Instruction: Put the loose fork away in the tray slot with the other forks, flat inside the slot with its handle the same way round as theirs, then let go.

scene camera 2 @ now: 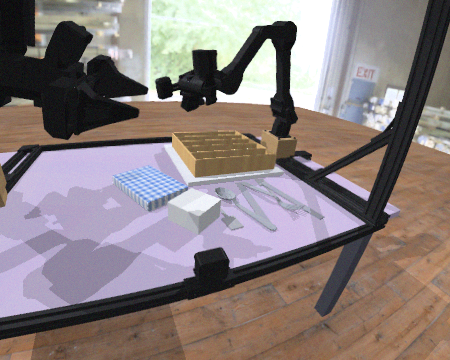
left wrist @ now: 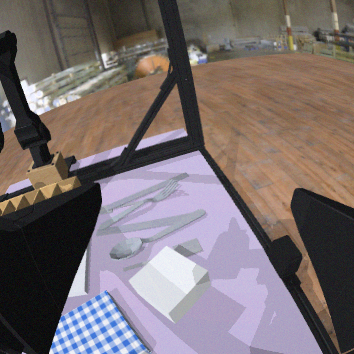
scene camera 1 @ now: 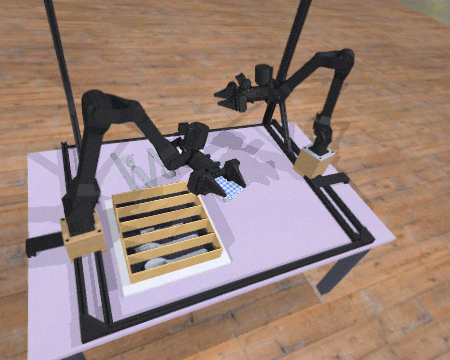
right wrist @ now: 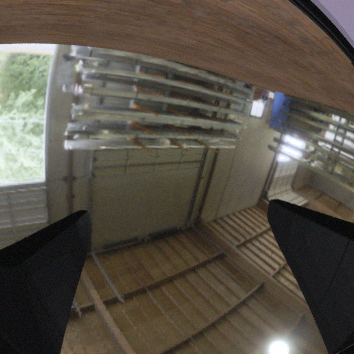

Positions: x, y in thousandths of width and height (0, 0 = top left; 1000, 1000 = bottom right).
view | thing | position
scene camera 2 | my left gripper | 321, 282
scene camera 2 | my right gripper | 374, 221
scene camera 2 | white block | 430, 585
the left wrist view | my left gripper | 566, 552
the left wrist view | white block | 484, 801
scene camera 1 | my left gripper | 479, 276
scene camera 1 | my right gripper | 526, 532
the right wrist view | my right gripper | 510, 609
